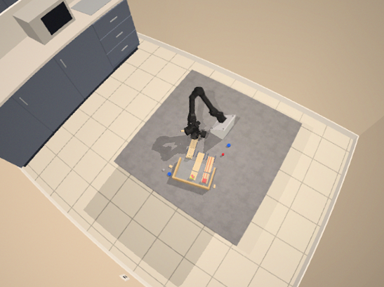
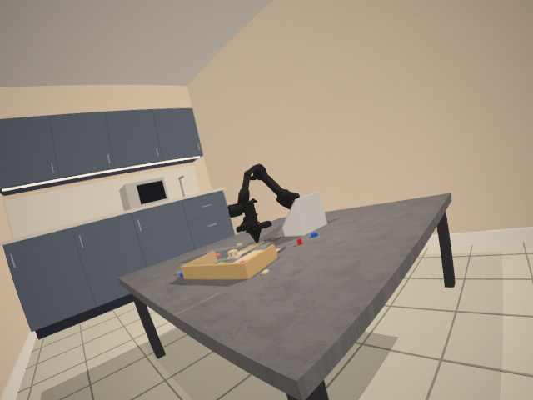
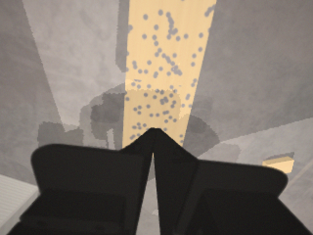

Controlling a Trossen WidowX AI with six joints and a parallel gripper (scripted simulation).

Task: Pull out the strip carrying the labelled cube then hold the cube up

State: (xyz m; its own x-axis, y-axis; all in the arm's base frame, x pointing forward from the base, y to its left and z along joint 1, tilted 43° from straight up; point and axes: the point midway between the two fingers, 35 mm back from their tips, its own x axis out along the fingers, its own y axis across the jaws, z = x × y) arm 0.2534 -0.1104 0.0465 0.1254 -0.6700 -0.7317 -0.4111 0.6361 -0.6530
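Right now my gripper tip is 9 cm short of the dotted strip and 4 cm to the right of it. Round my gripper tip: plain strip (17 cm ahead, 18 cm to the left); labelled cube (19 cm ahead, 9 cm to the left, 2 cm above); tan block (3 cm ahead, 14 cm to the right).
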